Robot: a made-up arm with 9 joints. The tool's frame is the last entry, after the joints.
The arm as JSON. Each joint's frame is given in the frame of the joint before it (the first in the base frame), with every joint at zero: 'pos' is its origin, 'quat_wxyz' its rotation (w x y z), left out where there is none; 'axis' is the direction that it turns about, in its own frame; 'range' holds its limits. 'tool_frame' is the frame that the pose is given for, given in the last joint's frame.
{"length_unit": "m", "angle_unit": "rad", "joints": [
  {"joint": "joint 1", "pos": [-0.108, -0.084, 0.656], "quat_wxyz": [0.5, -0.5, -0.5, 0.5], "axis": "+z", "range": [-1.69, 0.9]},
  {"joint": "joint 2", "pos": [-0.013, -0.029, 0.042], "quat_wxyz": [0.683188, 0.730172, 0.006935, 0.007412], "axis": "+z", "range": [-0.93, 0.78]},
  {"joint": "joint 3", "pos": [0.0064, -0.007, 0.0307], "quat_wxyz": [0.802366, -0.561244, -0.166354, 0.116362], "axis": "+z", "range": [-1.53, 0.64]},
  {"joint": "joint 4", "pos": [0.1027, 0.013, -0.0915], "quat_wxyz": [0.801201, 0.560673, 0.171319, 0.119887], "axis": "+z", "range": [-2.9, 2.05]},
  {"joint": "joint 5", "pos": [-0.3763, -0.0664, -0.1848], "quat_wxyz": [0.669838, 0.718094, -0.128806, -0.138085], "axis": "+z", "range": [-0.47, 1.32]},
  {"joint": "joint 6", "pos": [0.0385, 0.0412, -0.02], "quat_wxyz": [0.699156, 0.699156, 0.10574, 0.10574], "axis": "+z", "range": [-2.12, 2.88]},
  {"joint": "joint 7", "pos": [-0.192, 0.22, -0.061], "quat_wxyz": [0.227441, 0.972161, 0.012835, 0.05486], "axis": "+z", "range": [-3.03, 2.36]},
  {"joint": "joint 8", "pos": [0.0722, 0.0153, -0.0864], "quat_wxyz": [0.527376, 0.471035, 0.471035, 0.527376], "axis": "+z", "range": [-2.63, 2.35]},
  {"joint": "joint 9", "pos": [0.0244, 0.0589, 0.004], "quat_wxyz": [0.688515, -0.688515, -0.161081, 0.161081], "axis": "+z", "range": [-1.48, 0.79]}
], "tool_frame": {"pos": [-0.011, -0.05, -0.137], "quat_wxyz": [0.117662, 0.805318, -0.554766, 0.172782]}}
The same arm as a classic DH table. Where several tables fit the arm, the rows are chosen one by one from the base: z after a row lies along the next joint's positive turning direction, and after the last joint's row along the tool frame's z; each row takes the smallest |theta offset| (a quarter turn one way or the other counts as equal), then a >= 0, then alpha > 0; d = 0 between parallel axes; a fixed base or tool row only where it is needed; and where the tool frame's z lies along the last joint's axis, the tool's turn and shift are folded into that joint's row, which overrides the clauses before.
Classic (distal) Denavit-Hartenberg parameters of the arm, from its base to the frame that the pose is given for. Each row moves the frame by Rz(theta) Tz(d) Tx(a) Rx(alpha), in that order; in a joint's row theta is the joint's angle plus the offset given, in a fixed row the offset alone. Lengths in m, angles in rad.
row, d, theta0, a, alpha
base (fixed), 0.6560, -1.5708, 0.0840, 1.5708
joint 1, 0.1519, 0.0203, 0.0136, -1.6372
joint 2, 0.0625, 0.4335, -0.0029, 1.2507
joint 3, -0.1117, 0.3009, -0.0983, -1.2529
joint 4, -0.1376, -0.5288, 0.3247, -1.6353
joint 5, 0.1819, 0.2744, -0.0490, -1.5708
joint 6, -0.5992, 0.2499, 0.1316, -2.6693
joint 7, -0.6675, -1.3473, 0.0153, 1.4581
joint 8, 0.0767, 0.4596, 0.0480, -1.5708
joint 9, 0.0002, 0.3697, -0.0283, 2.7204
tool (fixed), 0.1043, 1.5762, 0.0000, 0.0000
Joint limits (rad, base to tool): -1.6900..0.9000 -0.9300..0.7800 -1.5300..0.6400 -2.9000..2.0500 -0.4700..1.3200 -2.1200..2.8800 -3.0300..2.3600 -2.6300..2.3500 -1.4800..0.7900

